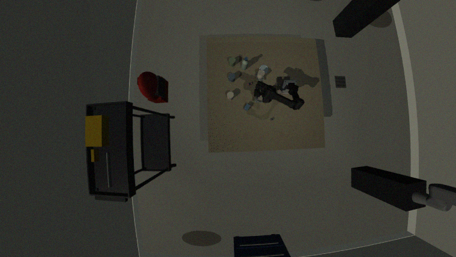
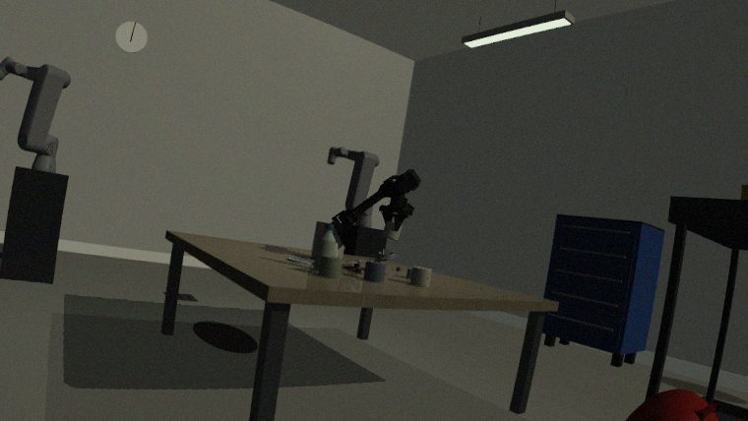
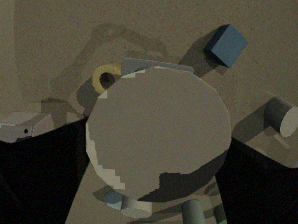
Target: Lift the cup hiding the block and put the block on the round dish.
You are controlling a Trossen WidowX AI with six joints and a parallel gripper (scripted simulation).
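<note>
Now: the nut 200 mm to the left of my gripper tip, 180 mm below it and 140 mm behind it. The rest, counted from my gripper tip: balance (150 mm below, 140 mm to the right, 20 mm behind); blue cup (260 mm to the right, 250 mm ahead, 150 mm below); blue cube (170 mm below, 120 mm ahead, 60 mm to the left).
</note>
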